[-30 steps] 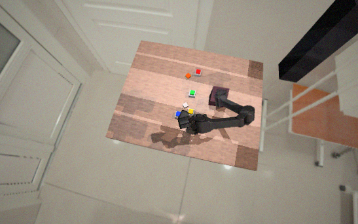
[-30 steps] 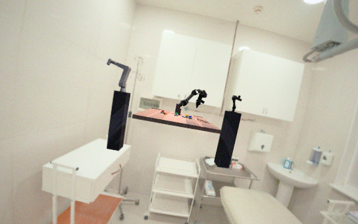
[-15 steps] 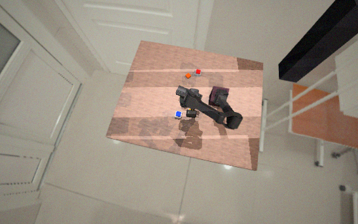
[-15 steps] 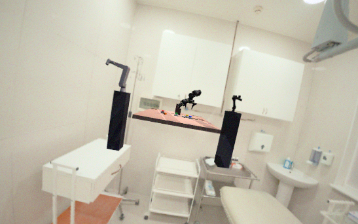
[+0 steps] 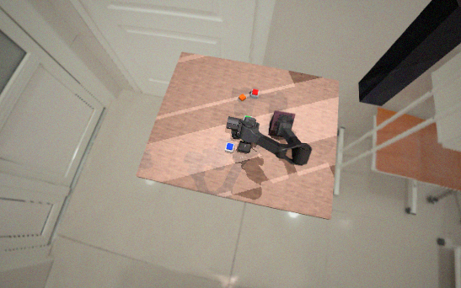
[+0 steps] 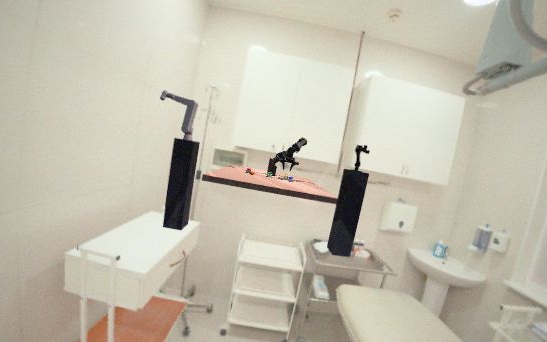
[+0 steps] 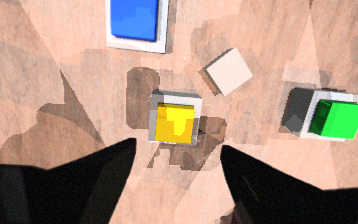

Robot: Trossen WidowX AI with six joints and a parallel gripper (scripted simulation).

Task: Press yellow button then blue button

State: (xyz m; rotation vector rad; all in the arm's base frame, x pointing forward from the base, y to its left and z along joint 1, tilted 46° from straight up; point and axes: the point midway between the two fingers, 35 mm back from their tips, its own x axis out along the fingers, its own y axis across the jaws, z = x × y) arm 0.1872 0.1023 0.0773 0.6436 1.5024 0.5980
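The yellow button lies 50 mm below my gripper tip. The rest, counted from my gripper tip: pale block 70 mm below, 50 mm to the right, 50 mm ahead; green button 150 mm to the right, 50 mm below, 10 mm ahead; blue button 80 mm ahead, 50 mm below, 40 mm to the left.
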